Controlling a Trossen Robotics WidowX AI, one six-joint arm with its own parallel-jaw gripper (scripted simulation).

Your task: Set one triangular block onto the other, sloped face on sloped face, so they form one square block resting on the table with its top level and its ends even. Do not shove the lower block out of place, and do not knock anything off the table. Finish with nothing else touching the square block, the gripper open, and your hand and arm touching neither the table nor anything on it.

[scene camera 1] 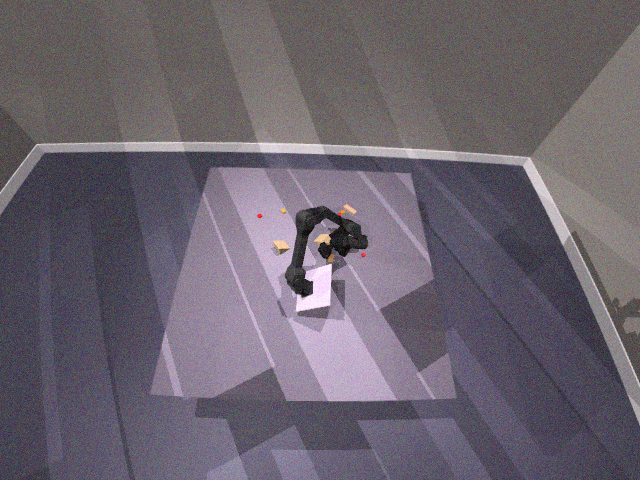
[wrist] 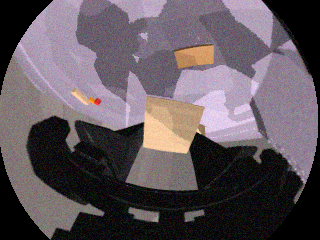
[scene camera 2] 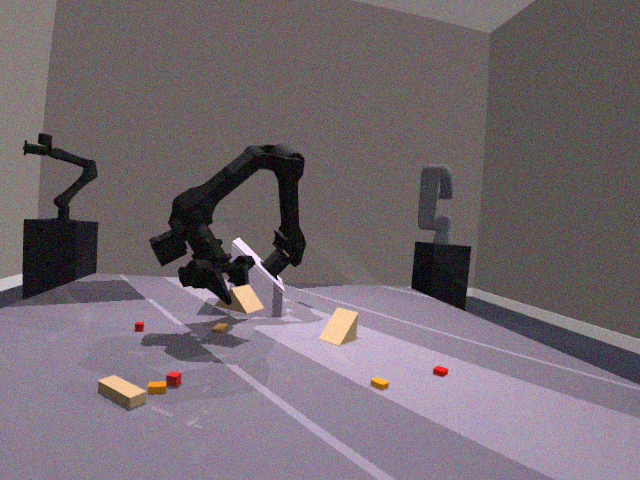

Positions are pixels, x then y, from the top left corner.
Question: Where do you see a triangular block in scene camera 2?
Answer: At 243, 298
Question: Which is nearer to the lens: the triangular block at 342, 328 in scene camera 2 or the long tan block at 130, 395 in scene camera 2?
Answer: The long tan block.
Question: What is my gripper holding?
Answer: A triangular block.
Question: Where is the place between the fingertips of my gripper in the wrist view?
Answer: At 168, 128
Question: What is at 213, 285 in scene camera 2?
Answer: My gripper.
